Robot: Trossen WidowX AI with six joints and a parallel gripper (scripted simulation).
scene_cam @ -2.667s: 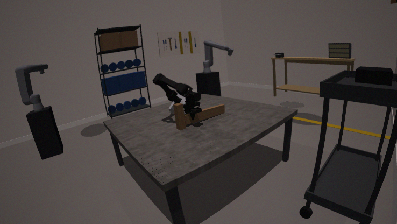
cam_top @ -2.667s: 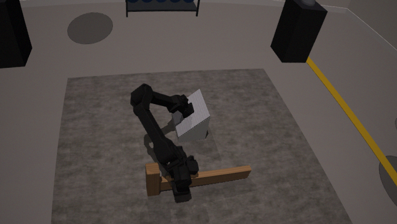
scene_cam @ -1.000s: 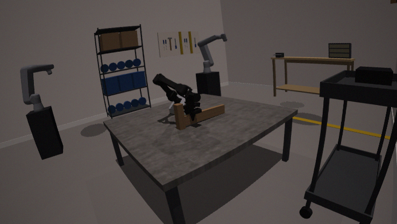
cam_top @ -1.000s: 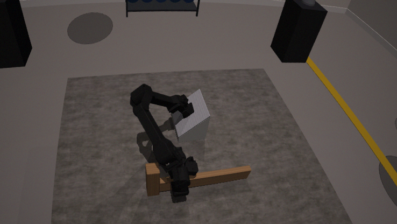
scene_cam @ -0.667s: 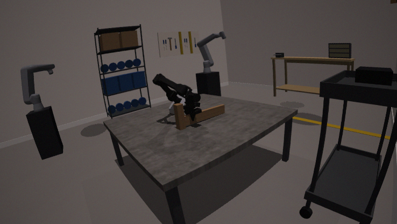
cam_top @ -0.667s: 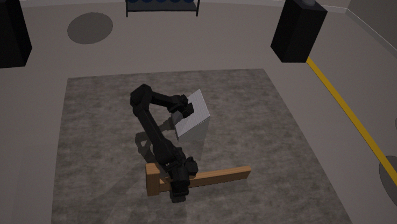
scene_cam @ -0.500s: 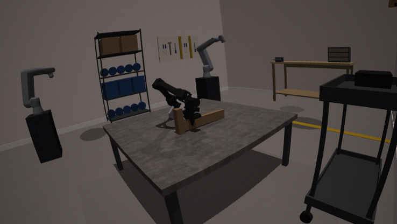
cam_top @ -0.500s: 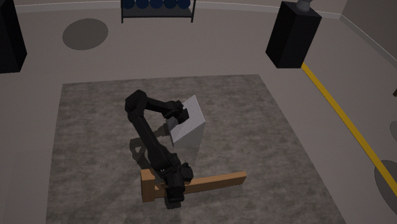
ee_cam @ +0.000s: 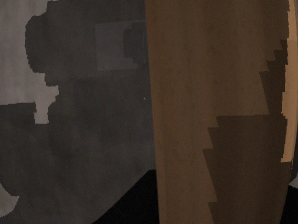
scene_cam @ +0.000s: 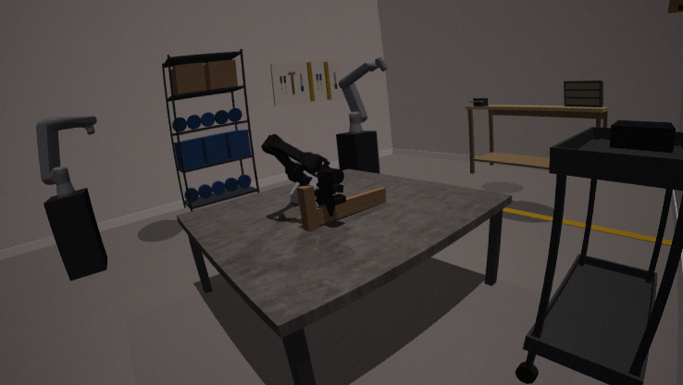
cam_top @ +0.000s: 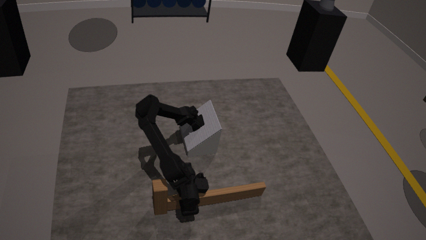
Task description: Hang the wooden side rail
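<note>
Right now the wooden headboard post is 10 cm to the right of my gripper tip and 5 cm above it.
</note>
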